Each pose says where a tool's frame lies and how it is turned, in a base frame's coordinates. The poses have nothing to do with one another.
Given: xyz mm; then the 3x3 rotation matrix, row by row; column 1 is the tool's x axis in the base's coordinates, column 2 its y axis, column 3 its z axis. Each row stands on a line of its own.
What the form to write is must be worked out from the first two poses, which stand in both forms.
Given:
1:
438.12, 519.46, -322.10
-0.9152, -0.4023, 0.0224
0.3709, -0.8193, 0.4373
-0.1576, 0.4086, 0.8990
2:
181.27, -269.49, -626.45
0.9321, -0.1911, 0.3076
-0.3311, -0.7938, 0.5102
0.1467, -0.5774, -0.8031
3:
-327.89, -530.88, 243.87
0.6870, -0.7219, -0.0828
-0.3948, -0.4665, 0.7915
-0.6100, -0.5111, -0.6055
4:
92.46, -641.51, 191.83
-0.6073, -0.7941, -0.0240
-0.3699, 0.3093, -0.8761
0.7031, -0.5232, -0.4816
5:
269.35, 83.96, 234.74
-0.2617, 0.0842, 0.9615
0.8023, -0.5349, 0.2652
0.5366, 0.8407, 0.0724
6:
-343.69, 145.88, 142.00
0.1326, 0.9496, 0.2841
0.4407, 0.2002, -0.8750
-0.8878, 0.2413, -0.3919
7:
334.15, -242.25, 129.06
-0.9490, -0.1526, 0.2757
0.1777, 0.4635, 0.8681
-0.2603, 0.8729, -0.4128
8:
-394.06, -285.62, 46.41
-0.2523, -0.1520, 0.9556
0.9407, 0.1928, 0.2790
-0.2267, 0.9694, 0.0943
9:
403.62, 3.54, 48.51
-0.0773, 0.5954, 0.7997
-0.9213, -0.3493, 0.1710
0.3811, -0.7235, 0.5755
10:
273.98, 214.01, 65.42
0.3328, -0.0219, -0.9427
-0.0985, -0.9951, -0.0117
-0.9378, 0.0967, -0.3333
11:
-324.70, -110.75, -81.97
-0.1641, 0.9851, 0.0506
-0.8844, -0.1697, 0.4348
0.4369, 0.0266, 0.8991
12:
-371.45, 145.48, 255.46
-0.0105, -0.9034, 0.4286
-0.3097, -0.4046, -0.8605
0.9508, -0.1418, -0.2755
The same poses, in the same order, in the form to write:
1: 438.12, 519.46, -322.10, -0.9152, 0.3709, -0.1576, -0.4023, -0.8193, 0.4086
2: 181.27, -269.49, -626.45, 0.9321, -0.3311, 0.1467, -0.1911, -0.7938, -0.5774
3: -327.89, -530.88, 243.87, 0.6870, -0.3948, -0.6100, -0.7219, -0.4665, -0.5111
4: 92.46, -641.51, 191.83, -0.6073, -0.3699, 0.7031, -0.7941, 0.3093, -0.5232
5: 269.35, 83.96, 234.74, -0.2617, 0.8023, 0.5366, 0.0842, -0.5349, 0.8407
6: -343.69, 145.88, 142.00, 0.1326, 0.4407, -0.8878, 0.9496, 0.2002, 0.2413
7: 334.15, -242.25, 129.06, -0.9490, 0.1777, -0.2603, -0.1526, 0.4635, 0.8729
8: -394.06, -285.62, 46.41, -0.2523, 0.9407, -0.2267, -0.1520, 0.1928, 0.9694
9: 403.62, 3.54, 48.51, -0.0773, -0.9213, 0.3811, 0.5954, -0.3493, -0.7235
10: 273.98, 214.01, 65.42, 0.3328, -0.0985, -0.9378, -0.0219, -0.9951, 0.0967
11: -324.70, -110.75, -81.97, -0.1641, -0.8844, 0.4369, 0.9851, -0.1697, 0.0266
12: -371.45, 145.48, 255.46, -0.0105, -0.3097, 0.9508, -0.9034, -0.4046, -0.1418
